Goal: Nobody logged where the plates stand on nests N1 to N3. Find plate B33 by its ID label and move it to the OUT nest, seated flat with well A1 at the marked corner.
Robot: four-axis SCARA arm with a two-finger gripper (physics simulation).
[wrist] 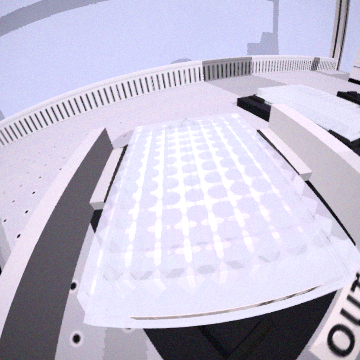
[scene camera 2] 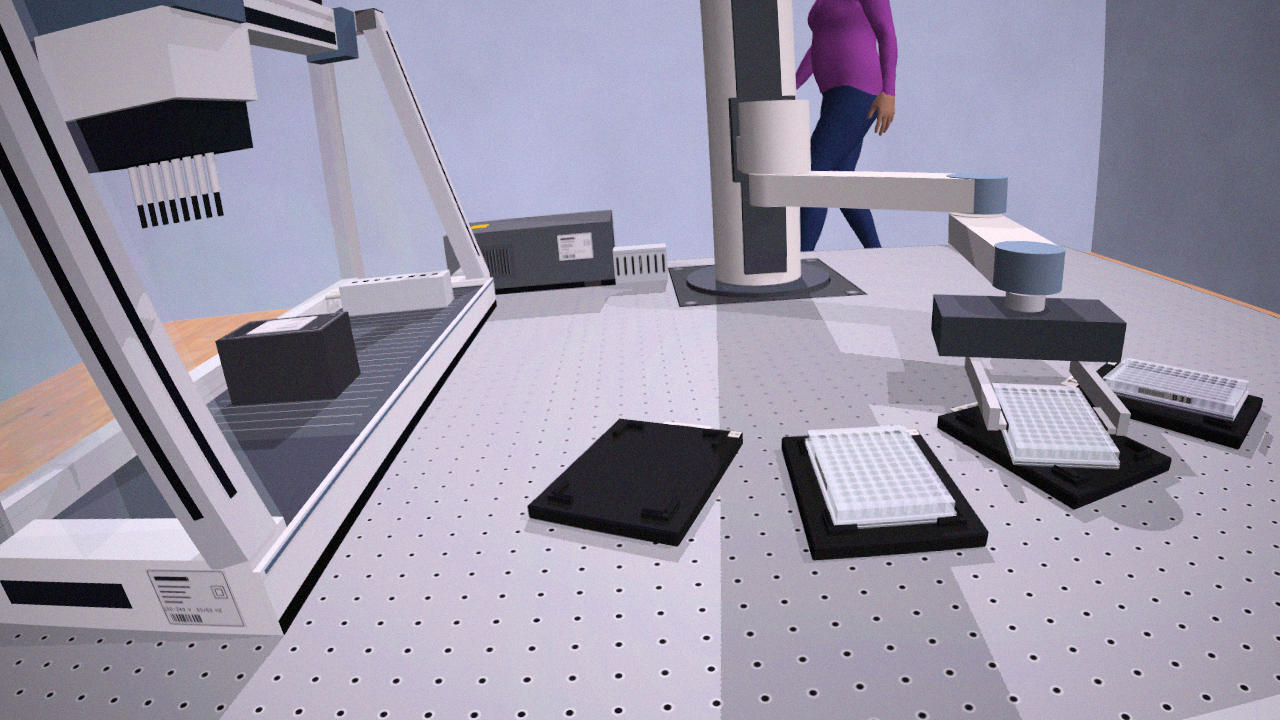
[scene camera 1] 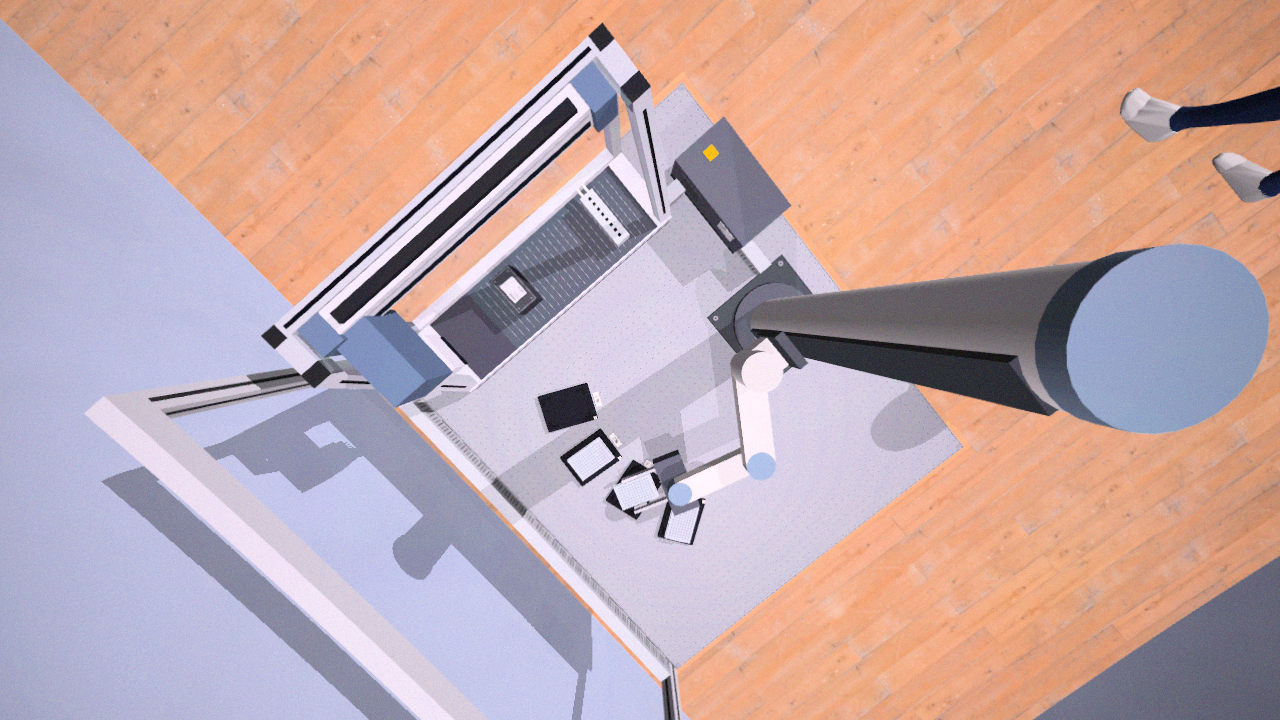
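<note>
My gripper is shut on a clear 96-well plate, with one finger along each long side. The plate is over the black OUT nest and looks turned relative to it, with nest corners showing past its edges. Whether it touches the nest is not clear. The OUT tag shows at lower right in the wrist view. No ID on the held plate is readable, and well A1 cannot be made out.
One plate sits on a neighbouring nest; another plate, its label too small to read, sits on the nest on the other side. A bare black nest lies nearer the gantry machine. A grey box stands behind.
</note>
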